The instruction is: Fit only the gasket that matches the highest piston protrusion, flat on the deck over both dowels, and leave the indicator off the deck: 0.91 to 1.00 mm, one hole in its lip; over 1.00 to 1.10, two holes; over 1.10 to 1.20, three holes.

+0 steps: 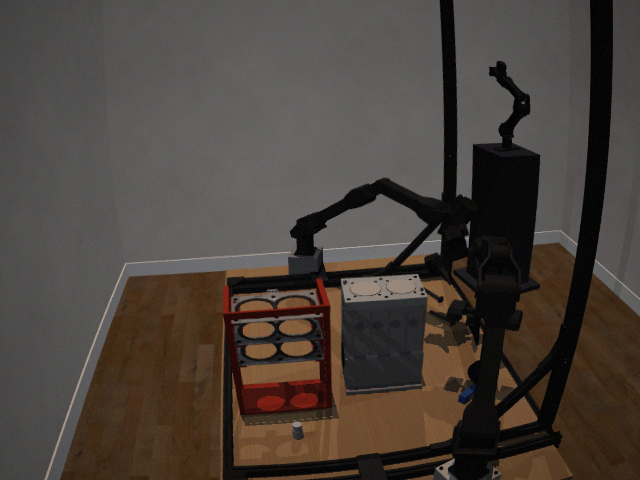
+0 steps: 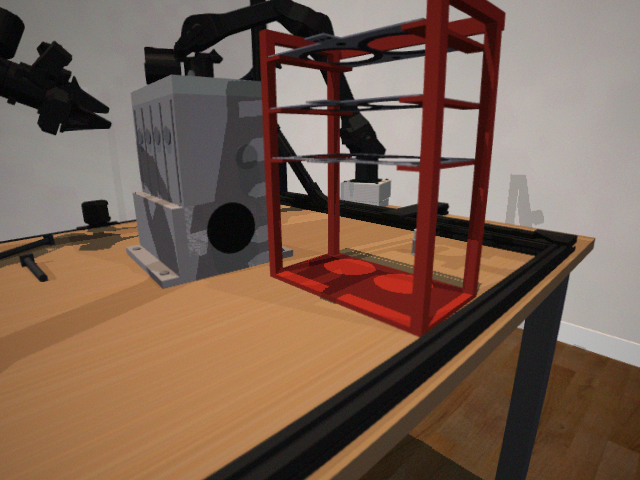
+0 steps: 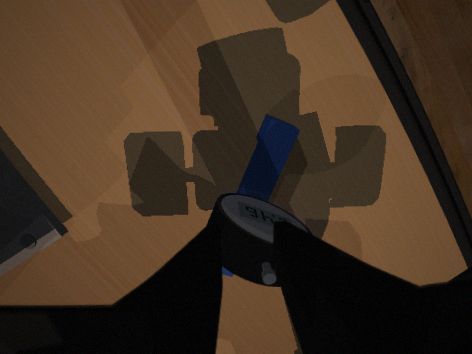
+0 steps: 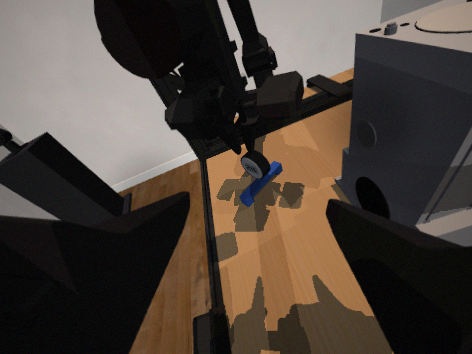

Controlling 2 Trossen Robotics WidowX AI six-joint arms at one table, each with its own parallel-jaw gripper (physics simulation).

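Frame: origin at the left arm's base, x ahead, y left, z up, level; centimetres.
Seen in the pictures: left gripper, fingertip midpoint: (image 1: 481, 345) (image 3: 247, 235) (image 4: 245, 153); right gripper, fingertip midpoint: (image 1: 464, 279) (image 2: 109, 118) (image 4: 258, 202); left arm's base, link origin: (image 1: 468, 471) (image 2: 366, 181); right arm's base, link origin: (image 1: 305, 251).
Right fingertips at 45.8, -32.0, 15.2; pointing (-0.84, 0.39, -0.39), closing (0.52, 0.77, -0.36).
Note:
Offsets run from my right fingertips to a thing's top centre, as dx, dy, dz. "*": to the spot under its first point. Level surfaces: height alone.
Three gaskets lie on separate levels of the red rack: the top gasket {+5.3, +49.7, +4.7} (image 2: 361, 38), the middle one {* +9.4, +53.0, -1.0} (image 2: 382, 101) and the bottom one {+5.3, +49.7, -6.3} (image 2: 351, 158). Their lip holes are too small to count. The grey engine block's deck {dz +3.0} (image 1: 382, 296) (image 4: 405, 40) shows two pale pistons and no gasket. The indicator {-19.5, +8.6, -11.1} (image 1: 474, 370) (image 3: 240, 250) (image 4: 255, 165) is off the deck, beside its blue foot on the table; its digits show upside down, partly hidden. My left gripper (image 1: 475, 338) (image 4: 245, 153) is narrowly open just above the dial. My right gripper (image 2: 109, 116) (image 4: 258, 202) is wide open and empty, raised above the table.
The red rack {+4.0, +50.1, +7.5} (image 1: 231, 330) (image 2: 434, 180) stands beside the engine block {+2.9, +23.5, +3.7} (image 1: 382, 335) (image 2: 206, 134). A small grey cylinder {-10.9, +53.2, -17.7} (image 1: 297, 430) stands in front of the rack. Black frame rails (image 2: 361, 382) edge the table. Dark uprights and a pedestal (image 1: 504, 206) stand at the right.

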